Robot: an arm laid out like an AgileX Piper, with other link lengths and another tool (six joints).
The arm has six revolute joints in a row. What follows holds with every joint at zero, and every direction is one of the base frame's.
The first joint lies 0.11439 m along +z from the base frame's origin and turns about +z.
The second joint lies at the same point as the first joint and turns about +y.
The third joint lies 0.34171 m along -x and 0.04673 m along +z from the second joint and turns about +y.
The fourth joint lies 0.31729 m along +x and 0.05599 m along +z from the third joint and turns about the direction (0.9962, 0, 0.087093).
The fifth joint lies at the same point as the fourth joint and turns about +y.
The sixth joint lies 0.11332 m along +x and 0.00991 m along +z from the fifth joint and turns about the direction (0.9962, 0, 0.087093).
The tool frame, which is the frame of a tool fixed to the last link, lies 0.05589 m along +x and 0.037 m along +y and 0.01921 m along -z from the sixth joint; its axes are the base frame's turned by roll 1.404, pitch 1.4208 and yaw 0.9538 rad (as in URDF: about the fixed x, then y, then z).
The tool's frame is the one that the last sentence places.
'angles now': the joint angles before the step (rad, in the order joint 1, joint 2, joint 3, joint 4, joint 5, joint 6). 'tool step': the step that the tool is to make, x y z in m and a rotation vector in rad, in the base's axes. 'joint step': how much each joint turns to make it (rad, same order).
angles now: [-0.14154, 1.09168, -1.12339, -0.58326, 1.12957, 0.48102]
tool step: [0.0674, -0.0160, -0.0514, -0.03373, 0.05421, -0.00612]
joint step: [0.00031, 0.20783, -0.00011, -0.09558, -0.12490, 0.11225]
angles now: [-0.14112, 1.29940, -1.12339, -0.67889, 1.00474, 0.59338]
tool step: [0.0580, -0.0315, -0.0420, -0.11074, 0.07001, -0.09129]
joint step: [0.00173, 0.23026, -0.08165, -0.19453, 0.01051, 0.17185]
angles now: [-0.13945, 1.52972, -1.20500, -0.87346, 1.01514, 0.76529]
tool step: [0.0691, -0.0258, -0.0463, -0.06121, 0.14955, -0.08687]
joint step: [-0.00006, 0.30919, -0.24599, -0.05823, 0.12999, 0.00590]
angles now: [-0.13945, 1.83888, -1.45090, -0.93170, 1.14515, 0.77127]
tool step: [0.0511, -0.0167, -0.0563, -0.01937, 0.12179, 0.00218]
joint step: [-0.00847, 0.24463, -0.19956, -0.01344, 0.04423, -0.06276]
